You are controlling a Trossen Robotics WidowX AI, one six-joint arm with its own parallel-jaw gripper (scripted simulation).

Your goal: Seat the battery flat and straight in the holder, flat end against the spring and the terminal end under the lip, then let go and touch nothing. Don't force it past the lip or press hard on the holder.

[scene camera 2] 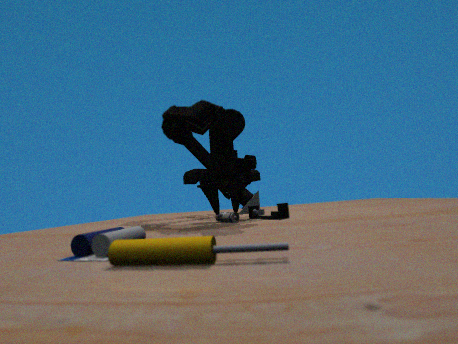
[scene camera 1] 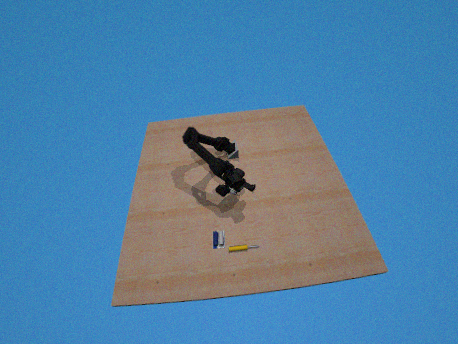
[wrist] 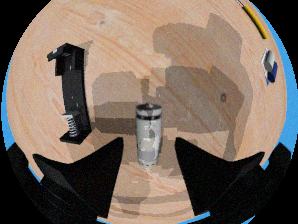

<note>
The pictures show: the gripper, a battery and a yellow-handled screwdriver.
The gripper also shows in the wrist view.
</note>
